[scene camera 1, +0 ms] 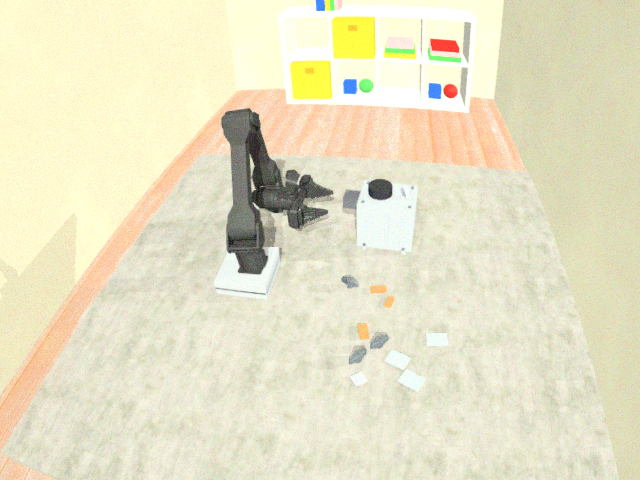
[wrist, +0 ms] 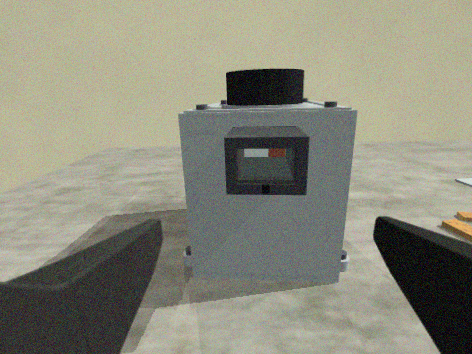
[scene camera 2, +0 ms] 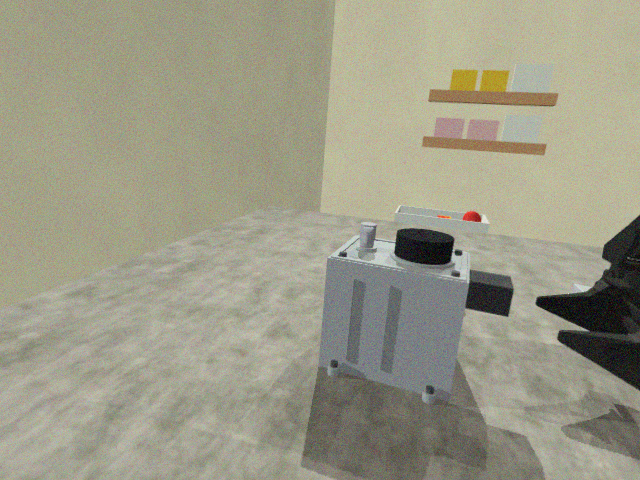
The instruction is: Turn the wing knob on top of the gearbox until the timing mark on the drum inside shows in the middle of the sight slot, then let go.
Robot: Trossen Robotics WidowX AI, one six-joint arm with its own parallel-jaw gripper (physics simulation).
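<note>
The light grey gearbox stands upright. Its black knob is on top and looks like a plain round cylinder. The dark sight-slot housing sticks out toward my gripper. High in the slot, in the wrist view, a white patch lies left of middle and touches an orange-red patch right of middle. A black notch marks the lower rim. My gripper is open and empty, in front of the slot side, apart from the gearbox.
A small grey post stands on the gearbox top beside the knob. Orange blocks, dark grey lumps and pale flat pieces lie on the mat. A white tray with a red ball shows behind the gearbox.
</note>
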